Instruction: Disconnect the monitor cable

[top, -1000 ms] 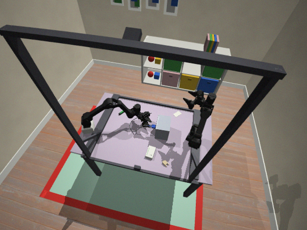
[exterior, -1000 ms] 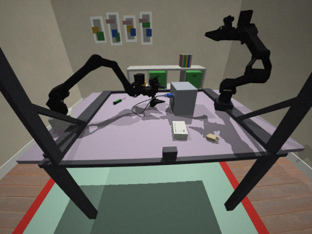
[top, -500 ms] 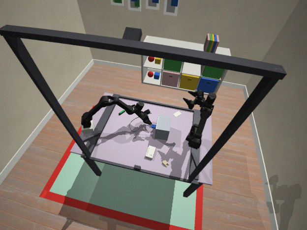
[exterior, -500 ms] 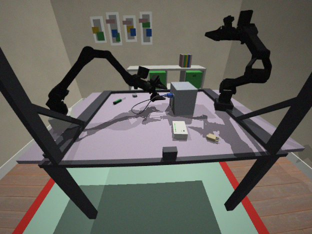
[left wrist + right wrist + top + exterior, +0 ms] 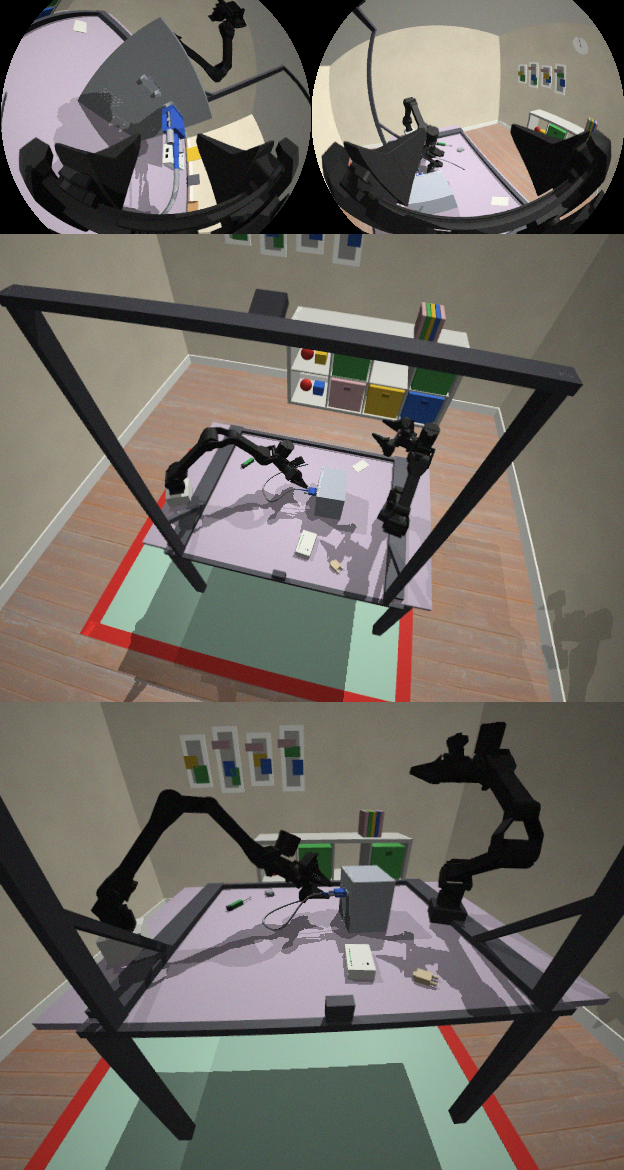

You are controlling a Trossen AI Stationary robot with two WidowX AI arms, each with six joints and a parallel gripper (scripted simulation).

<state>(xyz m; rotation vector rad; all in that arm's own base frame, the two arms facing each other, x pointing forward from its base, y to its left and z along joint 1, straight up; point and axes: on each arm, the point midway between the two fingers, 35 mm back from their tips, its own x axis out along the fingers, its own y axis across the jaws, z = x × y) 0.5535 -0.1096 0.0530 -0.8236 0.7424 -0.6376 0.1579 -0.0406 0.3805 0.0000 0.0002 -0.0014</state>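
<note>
The blue plug is 30 mm behind my left hand, 40 mm to the right of it and 10 mm below it. Also, from my left hand: back panel (10 mm behind, 80 mm to the right, 40 mm below); then grey box (20 mm behind, 140 mm to the right, 40 mm below); then white device (230 mm behind, 40 mm to the right, 110 mm below).
</note>
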